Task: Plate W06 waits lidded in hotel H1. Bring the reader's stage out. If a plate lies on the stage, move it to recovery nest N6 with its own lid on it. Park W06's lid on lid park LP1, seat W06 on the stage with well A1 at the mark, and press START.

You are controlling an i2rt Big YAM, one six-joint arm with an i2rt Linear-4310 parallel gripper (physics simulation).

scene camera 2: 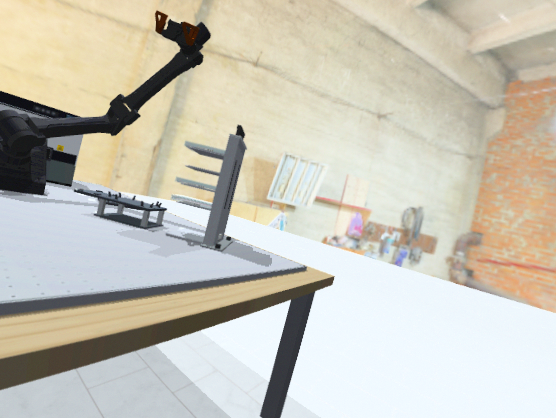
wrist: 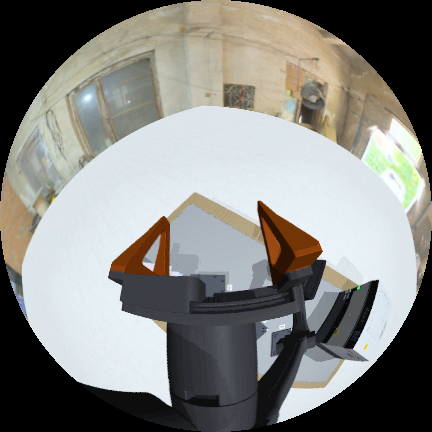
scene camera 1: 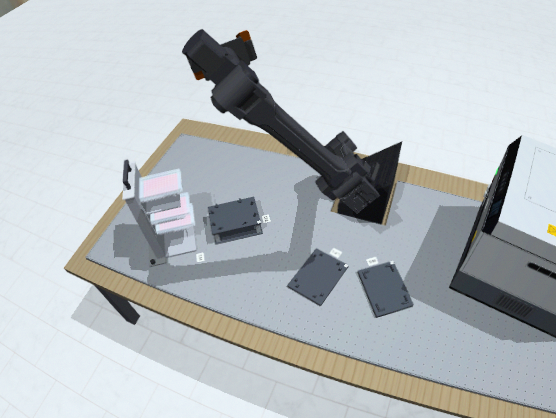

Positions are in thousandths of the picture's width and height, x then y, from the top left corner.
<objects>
my gripper: scene camera 2 305, 42; wrist 485, 492; scene camera 1 391, 109
</objects>
